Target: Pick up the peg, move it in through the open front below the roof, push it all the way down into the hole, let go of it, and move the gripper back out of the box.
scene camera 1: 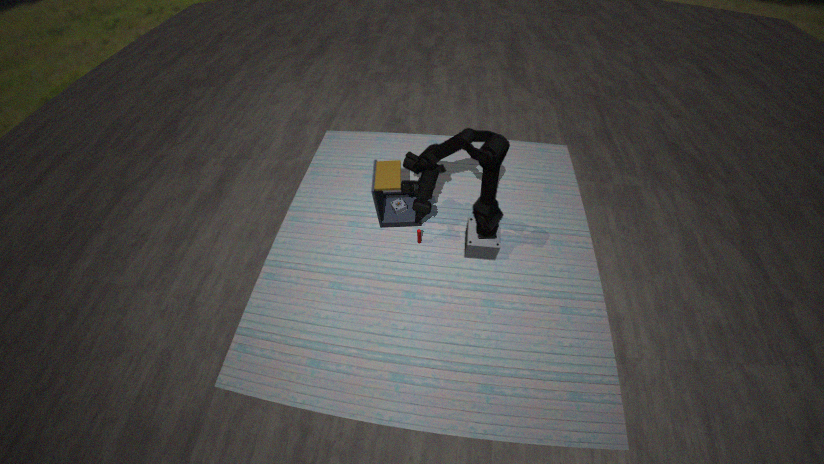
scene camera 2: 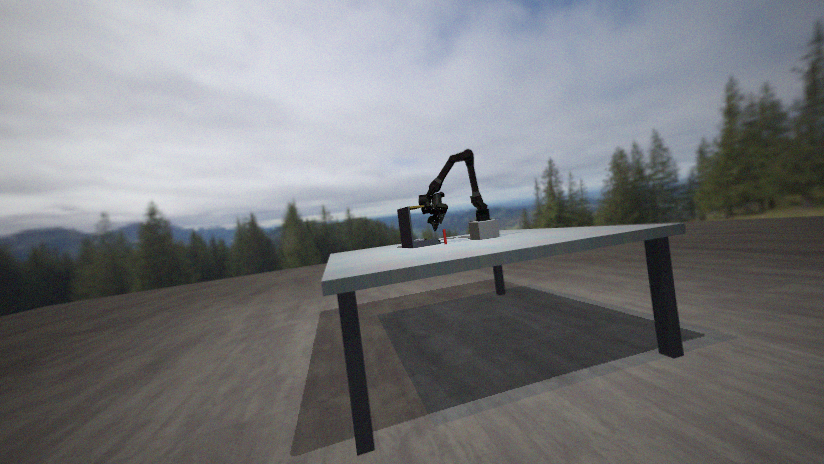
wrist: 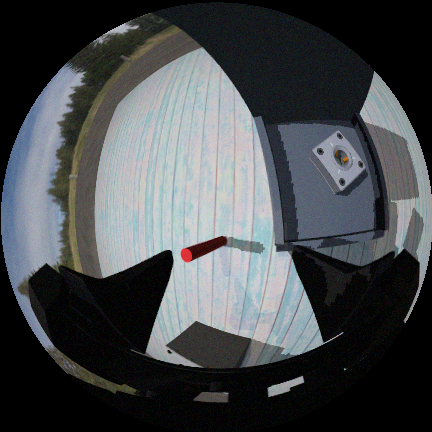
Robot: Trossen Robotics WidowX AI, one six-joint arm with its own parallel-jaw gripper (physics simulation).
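Pixels of known places: gripper, fingertip midpoint: [scene camera 1: 417, 216] [scene camera 2: 437, 227] [wrist: 234, 255]; arm's base at its link origin: [scene camera 1: 486, 230] [scene camera 2: 483, 220].
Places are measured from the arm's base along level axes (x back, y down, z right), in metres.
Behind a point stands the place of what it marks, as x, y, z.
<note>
The red peg [scene camera 1: 419, 236] {-0.243, 0.048, 0.007} [scene camera 2: 445, 236] {-0.244, 0.058, 0.007} [wrist: 205, 248] {-0.246, 0.044, 0.021} stands upright on the table, outside the box near its tray edge. The dark box [scene camera 1: 378, 210] {-0.397, -0.012, 0.086} [scene camera 2: 405, 227] {-0.408, -0.017, 0.150} [wrist: 320, 215] {-0.272, 0.091, 0.146} has a tall back wall and a yellow roof [scene camera 1: 388, 175] {-0.351, -0.125, 0.158}. On its floor a light square block [scene camera 1: 398, 205] {-0.331, 0.059, 0.166} [wrist: 327, 162] {-0.326, 0.060, 0.156} has a round hole with orange inside. My gripper [scene camera 2: 435, 228] {-0.252, 0.006, 0.068} [wrist: 234, 255] {-0.252, 0.006, 0.068} is open and empty, above the table beside the box. In the wrist view the peg's top shows between the fingertips, close to the left finger. The fingertips are hard to make out in scene camera 1.
The arm's grey base block [scene camera 1: 482, 249] {-0.017, 0.027, -0.062} [scene camera 2: 483, 229] {-0.049, 0.047, -0.058} [wrist: 210, 345] {-0.067, 0.052, 0.006} stands right of the peg in the scene views. The low rim [wrist: 280, 200] {-0.291, 0.069, 0.098} of the box floor is near the peg. The pale striped table top [scene camera 1: 438, 328] {-0.177, 0.098, -0.323} [scene camera 2: 518, 244] {-0.219, 0.098, -0.504} [wrist: 165, 175] {-0.358, 0.098, -0.091} lies under everything.
</note>
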